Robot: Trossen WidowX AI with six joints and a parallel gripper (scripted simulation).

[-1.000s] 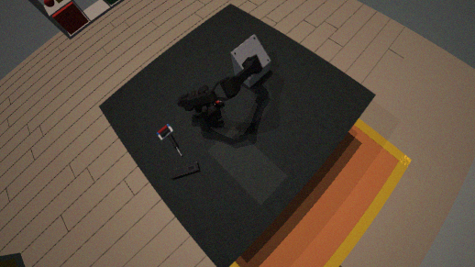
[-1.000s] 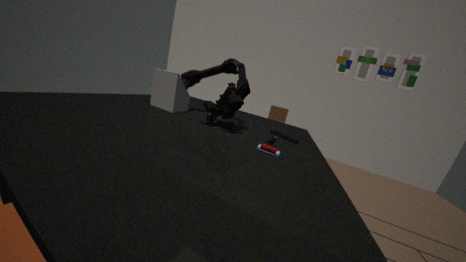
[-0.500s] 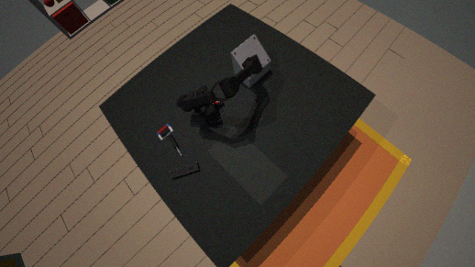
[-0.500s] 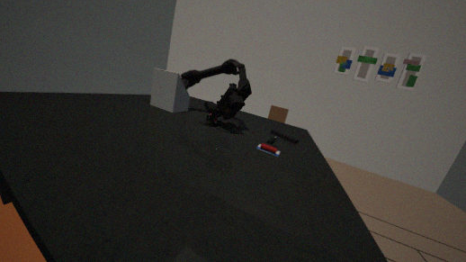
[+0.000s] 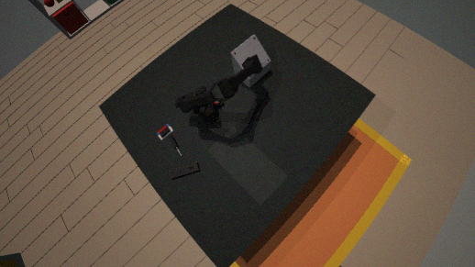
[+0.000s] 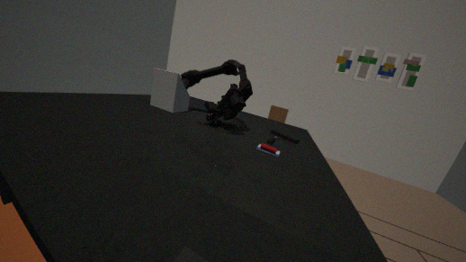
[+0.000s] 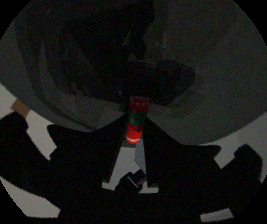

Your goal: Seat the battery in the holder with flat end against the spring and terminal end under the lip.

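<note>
The battery is 10 mm above my gripper tip. Round my gripper tip: dark flat bar 400 mm ahead, 130 mm to the left, 10 mm below; dark slim tool 330 mm ahead, 10 mm to the right, 10 mm below.
</note>
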